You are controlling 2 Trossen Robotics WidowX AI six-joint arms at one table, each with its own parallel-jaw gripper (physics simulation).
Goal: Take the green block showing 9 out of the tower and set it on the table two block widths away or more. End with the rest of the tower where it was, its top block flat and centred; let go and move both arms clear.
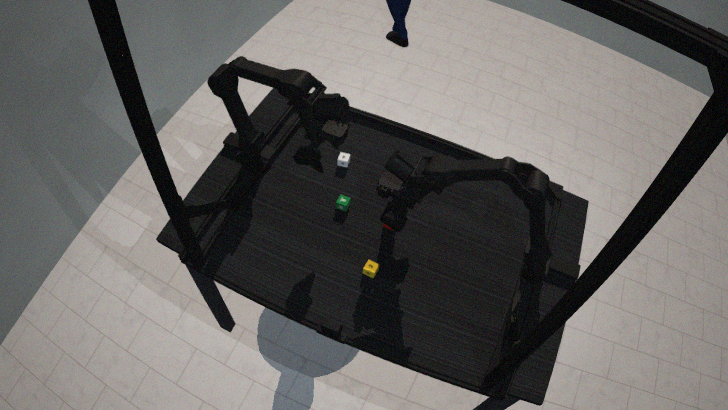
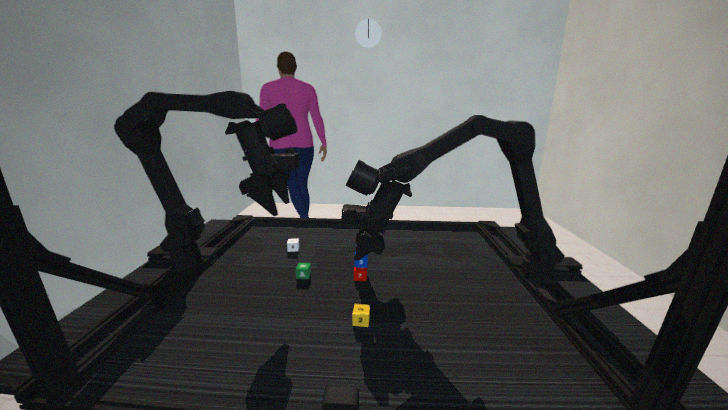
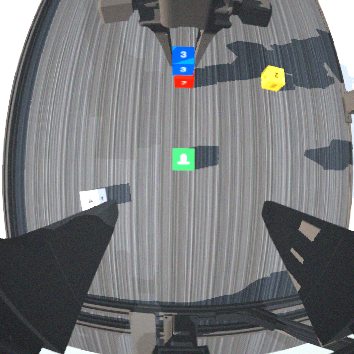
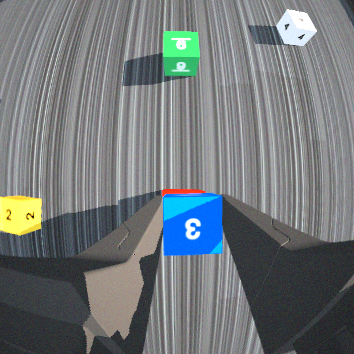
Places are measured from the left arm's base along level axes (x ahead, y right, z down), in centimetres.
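Pixels of known places: left gripper, fingertip midpoint: (image 1: pixel 329 160) (image 2: pixel 282 209) (image 3: pixel 191 208); right gripper, fingertip midpoint: (image 2: pixel 356 256) (image 3: pixel 182 64) (image 4: pixel 191 201); left arm's base, link origin: (image 1: pixel 252 167) (image 2: pixel 186 265) (image 3: pixel 180 325); right arm's base, link origin: (image 1: pixel 532 276) (image 2: pixel 536 275).
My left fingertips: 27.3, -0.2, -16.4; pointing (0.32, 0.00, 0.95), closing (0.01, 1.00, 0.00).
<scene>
Ahead of a thing's pixels: the offset from my left fingertips to its top centre, as dx, dy, dz.
The green block {+4.3, -0.1, +15.4} (image 1: pixel 342 202) (image 2: pixel 303 270) (image 3: pixel 183 159) (image 4: pixel 181 45) stands alone on the table, more than two block widths from the red 7 block {+19.2, -0.1, +15.4} (image 1: pixel 388 226) (image 2: pixel 360 274) (image 3: pixel 184 81) (image 4: pixel 183 192). My right gripper (image 2: pixel 362 254) (image 4: pixel 191 201) is shut on the blue 3 block {+19.3, -0.4, +11.7} (image 2: pixel 361 261) (image 3: pixel 183 56) (image 4: pixel 192 225), which is level and directly over the red block; whether they touch is hard to tell. My left gripper (image 2: pixel 281 207) (image 3: pixel 191 208) is open and empty, high above the table at the left.
A white 4 block {-2.5, -15.0, +15.4} (image 1: pixel 343 159) (image 2: pixel 292 244) (image 3: pixel 93 198) (image 4: pixel 296 27) stands farther back at the left. A yellow 2 block {+20.2, +16.4, +15.4} (image 1: pixel 370 268) (image 2: pixel 361 315) (image 3: pixel 273 78) (image 4: pixel 20 215) stands nearer the front. Dark frame posts rise at the table's sides. A person stands behind the table.
</scene>
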